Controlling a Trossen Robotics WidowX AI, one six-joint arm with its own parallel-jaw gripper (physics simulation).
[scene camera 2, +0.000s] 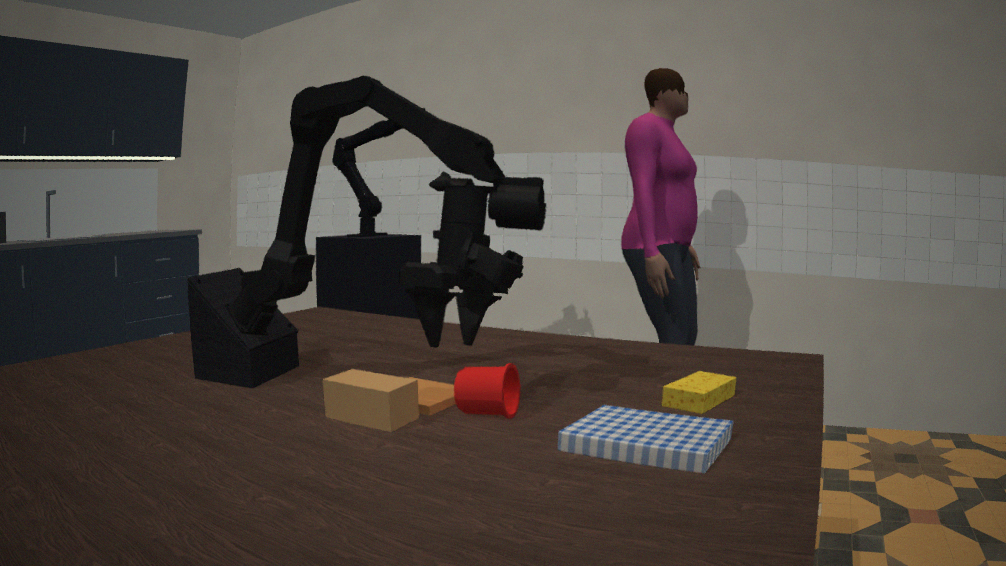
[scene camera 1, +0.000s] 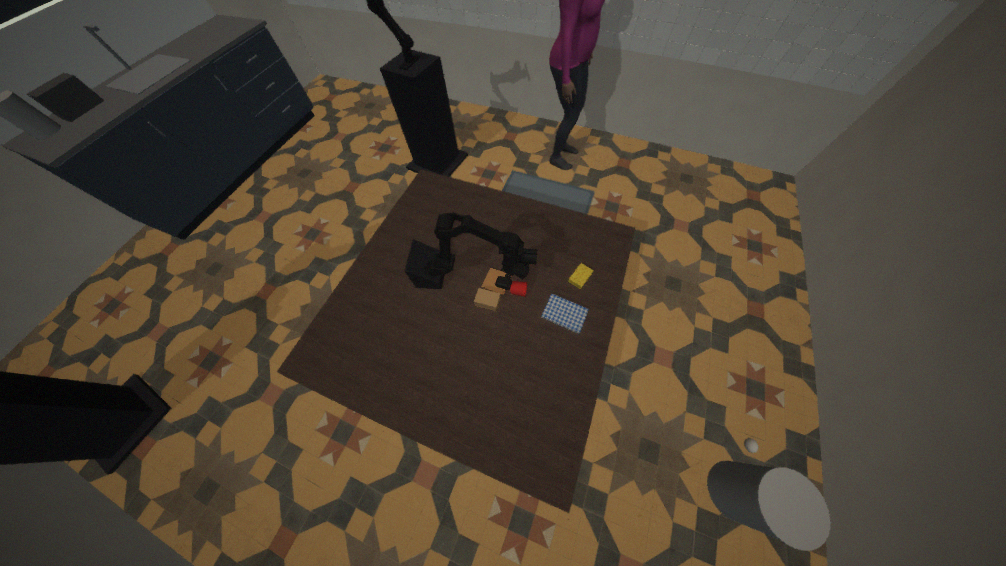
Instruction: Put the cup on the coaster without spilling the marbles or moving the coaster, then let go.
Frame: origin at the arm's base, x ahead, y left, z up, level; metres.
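Seen in the pictures: gripper, fingertip midpoint: (scene camera 2: 451, 346); arm's base, link origin: (scene camera 2: 245, 320) (scene camera 1: 431, 270).
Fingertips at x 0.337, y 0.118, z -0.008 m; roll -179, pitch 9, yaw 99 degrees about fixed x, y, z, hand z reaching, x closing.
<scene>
Pixels of each thing's top centre, then the offset from my fingertips to it. Level surfaces: height alone.
- red cup, top centre: (scene camera 2: 486, 361) (scene camera 1: 518, 284) 0.046 m ahead, 0.014 m left, 0.017 m down
- orange-brown coaster, top centre: (scene camera 2: 419, 390) (scene camera 1: 496, 280) 0.070 m back, 0.010 m left, 0.076 m down
- tan block, top centre: (scene camera 2: 369, 379) (scene camera 1: 487, 297) 0.054 m back, 0.101 m right, 0.036 m down
- blue-and-white checked cloth block, top centre: (scene camera 2: 651, 427) (scene camera 1: 565, 312) 0.282 m ahead, 0.011 m left, 0.064 m down
- yellow sponge, top centre: (scene camera 2: 701, 381) (scene camera 1: 581, 274) 0.274 m ahead, 0.219 m left, 0.059 m down
- dark wooden table, surface height: 0.089 m down
The red cup (scene camera 1: 518, 288) (scene camera 2: 485, 390) lies on its side, its mouth turned to the right, away from the arm's base. Its closed end is at the right edge of the orange-brown coaster (scene camera 1: 493, 275) (scene camera 2: 434, 395); whether it touches the coaster I cannot tell. The coaster lies flat, partly hidden behind the tan block in the scene camera 2 view. My gripper (scene camera 2: 451, 343) is open and empty, pointing down above the coaster and the cup's closed end. No marbles can be made out; the inside of the cup is hidden.
A tan block (scene camera 1: 486, 299) (scene camera 2: 370, 399) stands close beside the coaster. A blue-and-white checked cloth block (scene camera 1: 564, 313) (scene camera 2: 645, 436) and a yellow sponge (scene camera 1: 580, 275) (scene camera 2: 699, 391) lie to the right on the dark wooden table (scene camera 1: 450, 366) (scene camera 2: 281, 478). A person (scene camera 1: 573, 63) (scene camera 2: 661, 190) stands beyond the table.
</scene>
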